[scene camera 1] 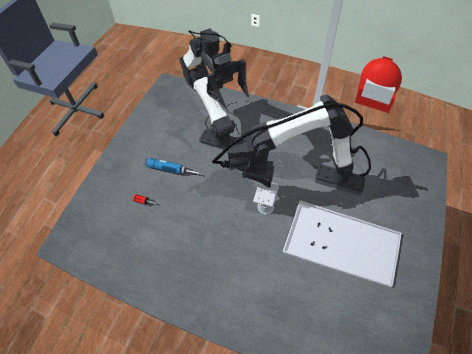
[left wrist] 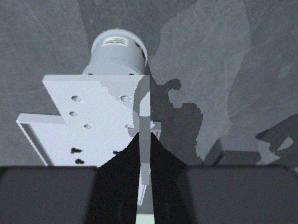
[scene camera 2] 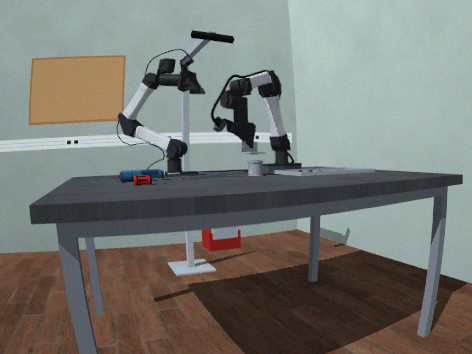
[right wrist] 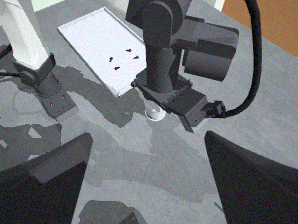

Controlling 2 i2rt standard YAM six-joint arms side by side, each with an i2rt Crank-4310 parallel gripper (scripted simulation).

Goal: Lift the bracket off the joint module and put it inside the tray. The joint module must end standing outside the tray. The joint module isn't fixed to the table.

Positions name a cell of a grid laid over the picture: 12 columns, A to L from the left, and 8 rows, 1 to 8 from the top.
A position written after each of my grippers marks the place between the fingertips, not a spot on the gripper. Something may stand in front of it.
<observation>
I see my left gripper (left wrist: F5), my right gripper (scene camera 1: G3), a bracket (left wrist: D4), a joint module (left wrist: E2) and a tray (scene camera 1: J6).
The tray also shows in the left wrist view (left wrist: C6) and in the right wrist view (right wrist: D2). My left gripper shows as well in the right wrist view (right wrist: F4). My right gripper is seen too in the right wrist view (right wrist: F5).
</observation>
